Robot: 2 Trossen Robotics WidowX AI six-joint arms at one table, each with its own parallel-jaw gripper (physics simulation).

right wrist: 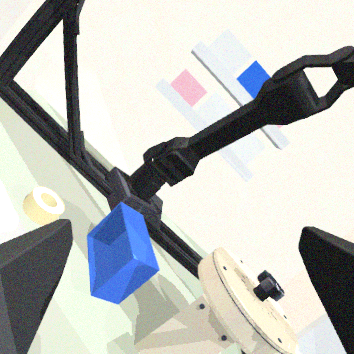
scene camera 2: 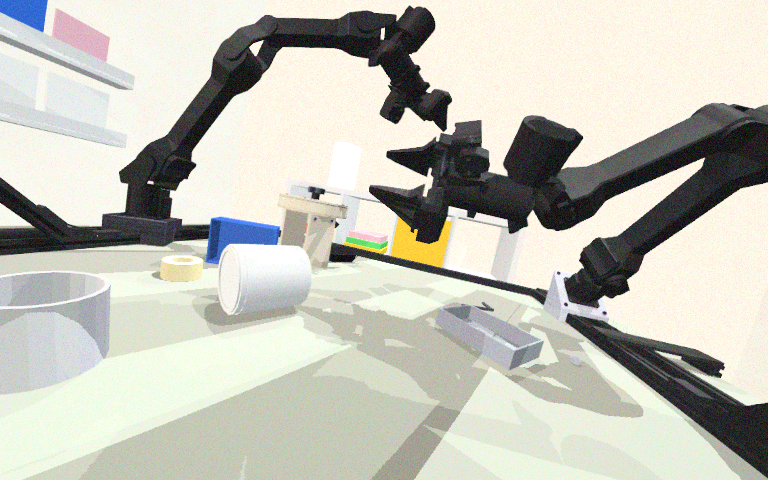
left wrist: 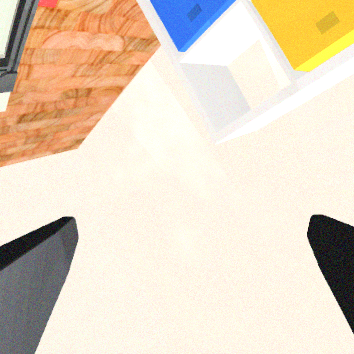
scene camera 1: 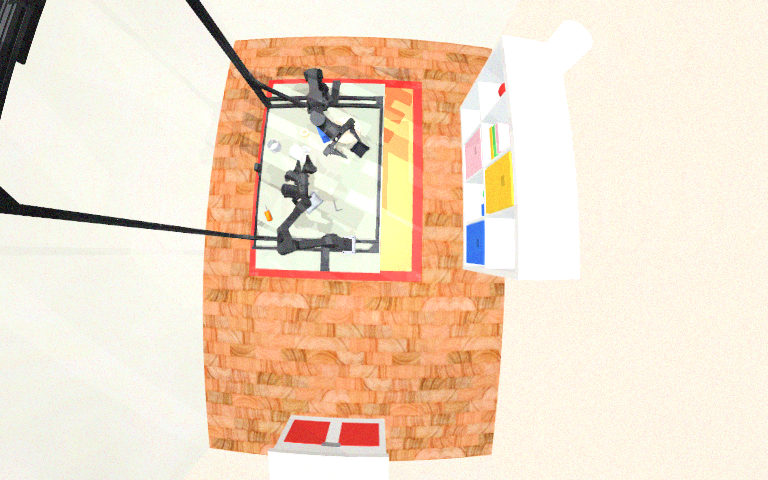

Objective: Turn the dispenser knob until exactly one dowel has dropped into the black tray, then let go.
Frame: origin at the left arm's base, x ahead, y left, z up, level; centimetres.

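Where they show: left gripper, fingertip midpoint: (scene camera 2: 434, 125) (left wrist: 193, 226) (scene camera 1: 354, 150); right gripper, fingertip midpoint: (right wrist: 188, 234) (scene camera 2: 378, 169) (scene camera 1: 302, 157); left arm's base, origin of the base link: (right wrist: 136, 188) (scene camera 2: 146, 216); right arm's base, origin of the base link: (scene camera 2: 580, 292) (scene camera 1: 348, 245).
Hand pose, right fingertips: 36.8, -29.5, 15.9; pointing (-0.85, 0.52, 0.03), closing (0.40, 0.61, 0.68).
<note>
Each offset is from my right fingertips to the top centre of the thing, as dx, dy, dz. "*": to the spot under its first point.
The beige dispenser {-3.9, +27.9, -5.9} (scene camera 2: 308, 226) (right wrist: 235, 295) stands on the table, with its black knob {-3.9, +27.9, -3.1} (scene camera 2: 316, 193) (right wrist: 269, 286) on top of the round disc. A low dark shape {+4.6, +30.6, -18.1} (scene camera 2: 343, 253), which looks like the black tray, partly shows at its foot in scene camera 2. No dowel can be made out. My right gripper (scene camera 1: 303, 160) (scene camera 2: 379, 170) (right wrist: 188, 234) is open and empty, apart from the knob; the dispenser lies beyond its fingers in the right wrist view. My left gripper (scene camera 2: 417, 121) (left wrist: 193, 226) is open and empty, raised high and facing the floor beside the shelf.
A blue box {-16.9, +17.7, -12.5} (scene camera 2: 249, 234) (right wrist: 120, 255), a tape ring {-24.0, +8.3, -18.0} (scene camera 2: 181, 272) (right wrist: 36, 207) and a white cylinder {* -12.0, -5.3, -15.3} (scene camera 2: 271, 278) lie near the dispenser. A grey tray {* +16.2, -17.0, -18.9} (scene camera 2: 523, 353) lies at the right in scene camera 2. An orange tool {+6.6, -36.6, -17.5} (scene camera 1: 268, 215) lies near the lower left edge in scene camera 1.
</note>
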